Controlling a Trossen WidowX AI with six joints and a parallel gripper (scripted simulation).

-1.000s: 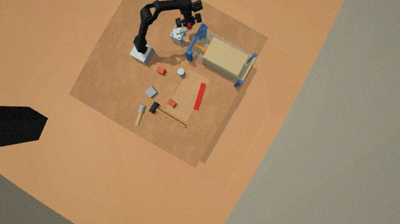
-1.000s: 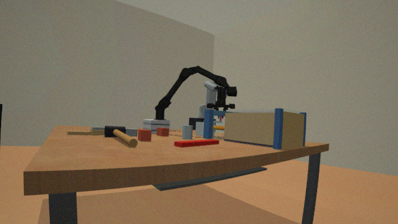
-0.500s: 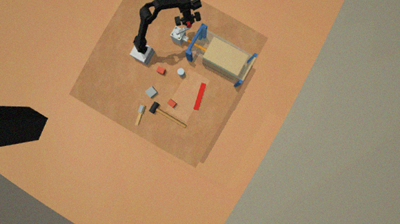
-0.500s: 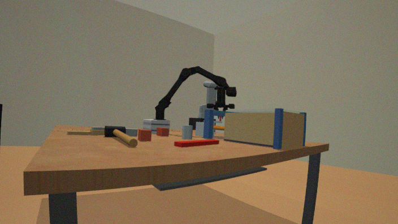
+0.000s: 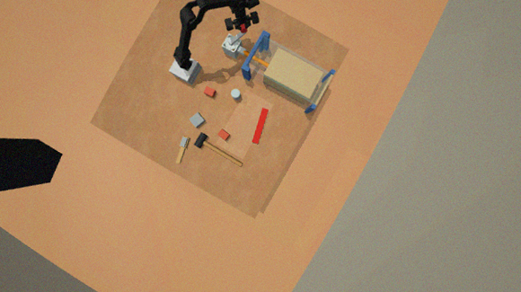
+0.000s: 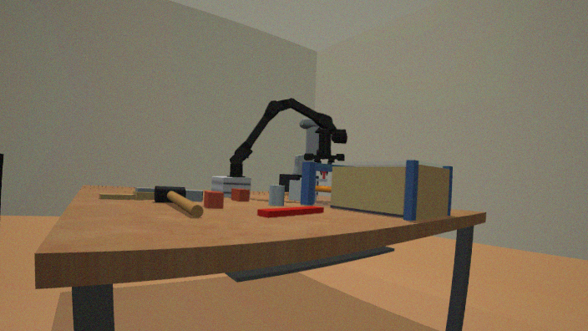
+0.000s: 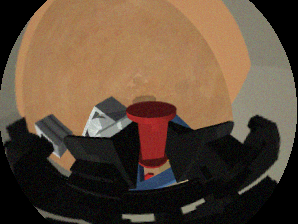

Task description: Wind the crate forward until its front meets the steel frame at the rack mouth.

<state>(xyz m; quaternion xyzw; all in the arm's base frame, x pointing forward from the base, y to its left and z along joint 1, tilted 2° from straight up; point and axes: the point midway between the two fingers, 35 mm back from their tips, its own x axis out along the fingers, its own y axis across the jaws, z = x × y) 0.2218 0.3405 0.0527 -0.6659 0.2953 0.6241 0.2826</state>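
My gripper tip is 40 mm to the left of the winch handle, 10 mm past it and 10 mm above it. From my gripper tip the other things lie so: red knob: 20 mm above; then clear-panelled cubby: 370 mm ahead, 110 mm to the right; then grey hand winch: 100 mm to the right, 80 mm below, 50 mm behind.
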